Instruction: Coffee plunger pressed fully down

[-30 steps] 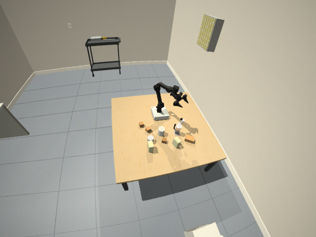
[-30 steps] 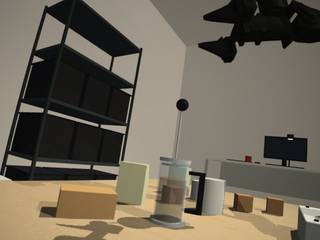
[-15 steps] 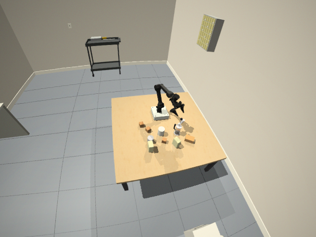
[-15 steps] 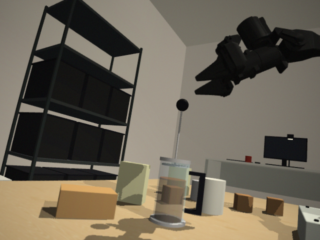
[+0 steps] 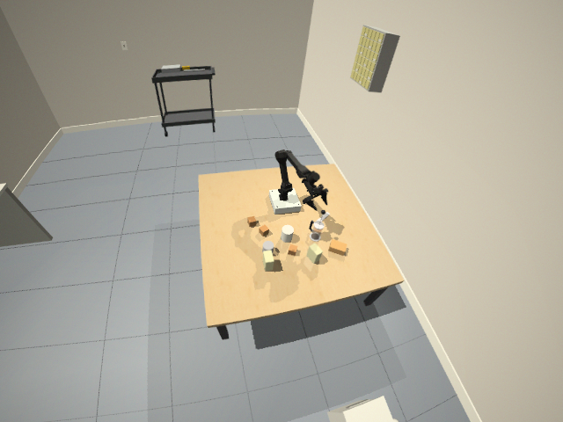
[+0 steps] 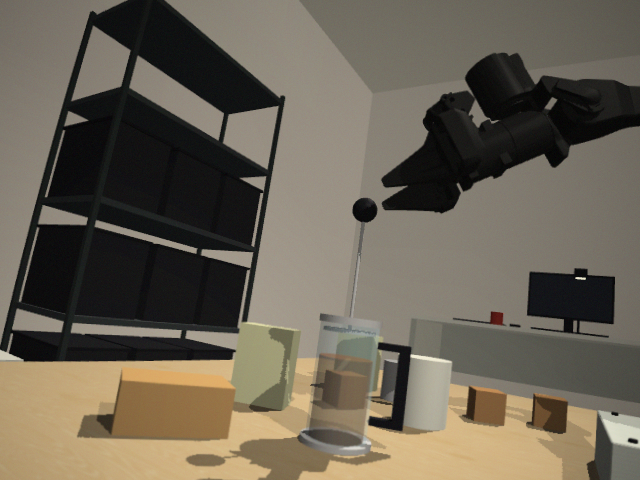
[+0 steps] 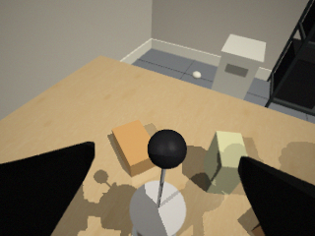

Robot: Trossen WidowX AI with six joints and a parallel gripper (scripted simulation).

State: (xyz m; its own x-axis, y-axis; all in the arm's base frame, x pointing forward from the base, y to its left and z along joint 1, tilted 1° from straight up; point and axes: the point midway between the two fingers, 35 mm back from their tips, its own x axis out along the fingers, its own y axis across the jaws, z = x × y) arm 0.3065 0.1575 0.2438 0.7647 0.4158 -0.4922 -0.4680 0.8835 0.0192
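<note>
The glass coffee press is 15 cm below my gripper tip. Round my gripper tip: orange box 14 cm ahead, 14 cm to the left, 26 cm below.
</note>
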